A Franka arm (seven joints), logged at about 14 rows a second.
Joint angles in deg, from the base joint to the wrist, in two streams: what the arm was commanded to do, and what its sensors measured. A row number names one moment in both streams.
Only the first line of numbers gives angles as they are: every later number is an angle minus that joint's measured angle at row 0.
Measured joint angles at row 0:
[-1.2, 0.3, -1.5, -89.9, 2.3, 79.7, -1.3]
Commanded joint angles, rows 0 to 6:
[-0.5, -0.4, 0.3, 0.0, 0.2, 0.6, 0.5]
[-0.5, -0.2, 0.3, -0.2, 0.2, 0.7, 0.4]
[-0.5, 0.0, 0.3, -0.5, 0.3, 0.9, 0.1]
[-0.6, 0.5, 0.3, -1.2, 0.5, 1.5, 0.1]
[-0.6, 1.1, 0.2, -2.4, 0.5, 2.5, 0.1]
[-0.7, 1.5, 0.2, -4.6, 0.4, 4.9, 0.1]
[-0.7, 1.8, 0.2, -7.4, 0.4, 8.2, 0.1]
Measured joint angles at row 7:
[0.0, 1.2, -0.1, -3.2, 0.0, 3.7, 0.0]
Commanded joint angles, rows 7 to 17:
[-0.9, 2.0, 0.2, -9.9, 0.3, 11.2, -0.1]
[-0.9, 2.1, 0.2, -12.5, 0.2, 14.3, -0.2]
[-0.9, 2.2, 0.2, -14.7, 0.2, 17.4, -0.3]
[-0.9, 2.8, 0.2, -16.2, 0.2, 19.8, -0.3]
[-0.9, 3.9, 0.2, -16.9, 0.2, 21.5, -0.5]
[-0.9, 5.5, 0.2, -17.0, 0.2, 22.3, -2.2]
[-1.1, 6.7, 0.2, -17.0, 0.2, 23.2, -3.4]
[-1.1, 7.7, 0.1, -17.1, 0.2, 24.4, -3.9]
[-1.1, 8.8, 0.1, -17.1, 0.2, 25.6, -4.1]
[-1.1, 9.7, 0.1, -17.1, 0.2, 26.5, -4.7]
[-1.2, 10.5, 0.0, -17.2, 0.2, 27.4, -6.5]
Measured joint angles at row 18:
[-0.3, 9.4, -0.2, -17.3, 0.0, 25.8, -3.5]
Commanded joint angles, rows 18 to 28:
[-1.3, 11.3, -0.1, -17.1, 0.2, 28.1, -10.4]
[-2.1, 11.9, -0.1, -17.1, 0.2, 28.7, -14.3]
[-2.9, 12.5, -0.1, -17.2, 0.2, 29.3, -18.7]
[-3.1, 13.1, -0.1, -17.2, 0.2, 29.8, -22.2]
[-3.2, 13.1, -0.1, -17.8, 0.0, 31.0, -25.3]
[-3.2, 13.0, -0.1, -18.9, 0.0, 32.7, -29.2]
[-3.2, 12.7, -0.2, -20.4, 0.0, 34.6, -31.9]
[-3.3, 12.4, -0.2, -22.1, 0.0, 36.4, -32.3]
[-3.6, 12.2, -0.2, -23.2, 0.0, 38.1, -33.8]
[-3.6, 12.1, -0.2, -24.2, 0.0, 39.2, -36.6]
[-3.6, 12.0, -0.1, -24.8, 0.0, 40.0, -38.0]
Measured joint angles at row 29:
[-3.0, 13.5, -0.4, -22.3, 0.0, 37.8, -34.2]
